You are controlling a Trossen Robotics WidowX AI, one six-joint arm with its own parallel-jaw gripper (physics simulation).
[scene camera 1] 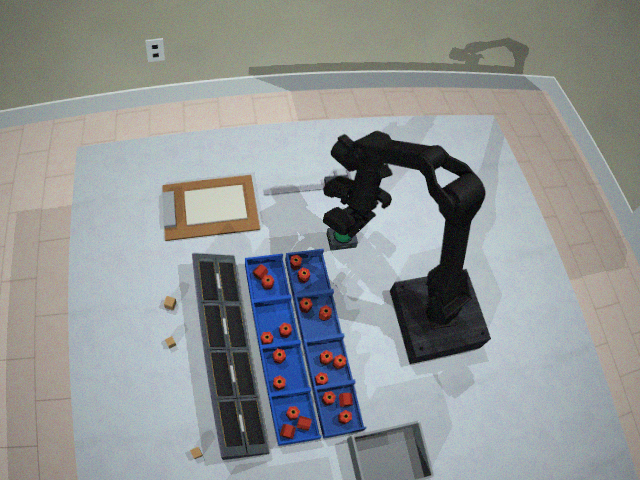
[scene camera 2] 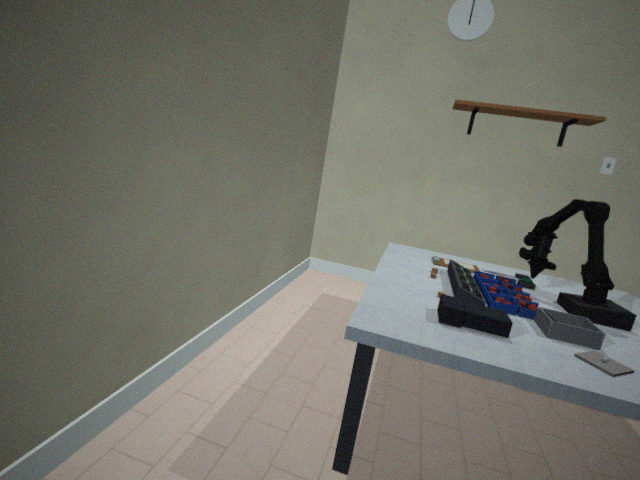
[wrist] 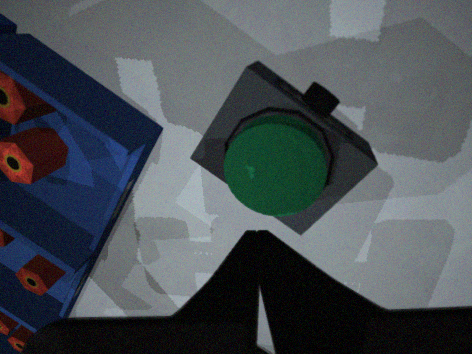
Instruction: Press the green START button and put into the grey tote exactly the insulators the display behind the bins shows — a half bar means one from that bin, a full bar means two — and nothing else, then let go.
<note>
My gripper (scene camera 1: 350, 236) is shut and holds nothing. Further things: a green START button (wrist: 281, 152), a grey tote (scene camera 1: 404, 444) and a brown board with cream pad (scene camera 1: 219, 206).
My gripper shows as well in the wrist view (wrist: 256, 241). The grey tote is seen too in scene camera 2 (scene camera 2: 557, 325).
</note>
